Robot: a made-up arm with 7 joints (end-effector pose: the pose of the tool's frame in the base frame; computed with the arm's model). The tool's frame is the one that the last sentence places.
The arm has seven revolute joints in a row. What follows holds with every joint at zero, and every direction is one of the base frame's. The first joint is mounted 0.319 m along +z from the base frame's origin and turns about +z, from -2.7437 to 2.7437 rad. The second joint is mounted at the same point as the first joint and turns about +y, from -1.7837 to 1.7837 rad. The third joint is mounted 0.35 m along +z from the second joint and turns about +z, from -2.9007 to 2.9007 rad. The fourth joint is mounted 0.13 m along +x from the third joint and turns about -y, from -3.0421 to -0.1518 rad. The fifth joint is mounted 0.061 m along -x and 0.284 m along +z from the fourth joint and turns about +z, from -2.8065 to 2.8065 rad. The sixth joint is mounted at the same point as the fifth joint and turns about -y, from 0.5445 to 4.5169 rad. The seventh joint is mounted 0.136 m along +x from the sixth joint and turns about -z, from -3.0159 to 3.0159 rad. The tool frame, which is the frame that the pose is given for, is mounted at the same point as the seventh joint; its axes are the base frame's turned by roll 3.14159, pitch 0 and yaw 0 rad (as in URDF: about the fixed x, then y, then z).
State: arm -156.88 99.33 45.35 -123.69 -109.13 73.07 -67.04
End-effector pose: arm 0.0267 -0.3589 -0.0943 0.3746 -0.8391 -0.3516 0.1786
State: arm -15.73 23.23 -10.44 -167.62 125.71 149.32 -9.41
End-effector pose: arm 0.1237 -0.1693 0.2517 0.1726 -0.3061 0.9327 0.0812
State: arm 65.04 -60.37 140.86 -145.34 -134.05 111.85 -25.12
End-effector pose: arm -0.2715 -0.0749 0.0533 0.4217 -0.6910 -0.2734 0.5195
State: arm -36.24 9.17 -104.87 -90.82 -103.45 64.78 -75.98
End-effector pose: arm -0.3984 -0.3348 0.7630 0.3650 -0.3562 0.4552 0.7299
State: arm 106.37 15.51 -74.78 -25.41 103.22 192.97 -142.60
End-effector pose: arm 0.2020 0.1550 0.9080 0.1246 0.2102 0.1745 0.9539
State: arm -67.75 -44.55 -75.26 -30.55 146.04 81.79 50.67
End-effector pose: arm -0.4222 0.3333 0.9099 0.2970 -0.5265 0.0030 -0.7966
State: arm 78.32 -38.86 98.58 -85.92 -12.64 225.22 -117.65
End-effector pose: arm -0.3694 -0.3079 0.6803 0.2778 0.5186 0.1462 -0.7953
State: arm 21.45 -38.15 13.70 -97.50 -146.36 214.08 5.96
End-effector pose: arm 0.0072 0.1524 0.7373 0.5430 -0.1472 0.7052 0.4315
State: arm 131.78 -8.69 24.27 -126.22 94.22 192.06 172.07
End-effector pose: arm -0.2539 0.2396 0.6152 0.1605 0.4558 -0.7237 -0.4926
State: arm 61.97 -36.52 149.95 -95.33 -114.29 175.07 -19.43
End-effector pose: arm -0.3474 -0.4272 0.3267 0.1737 0.8760 -0.0192 -0.4496
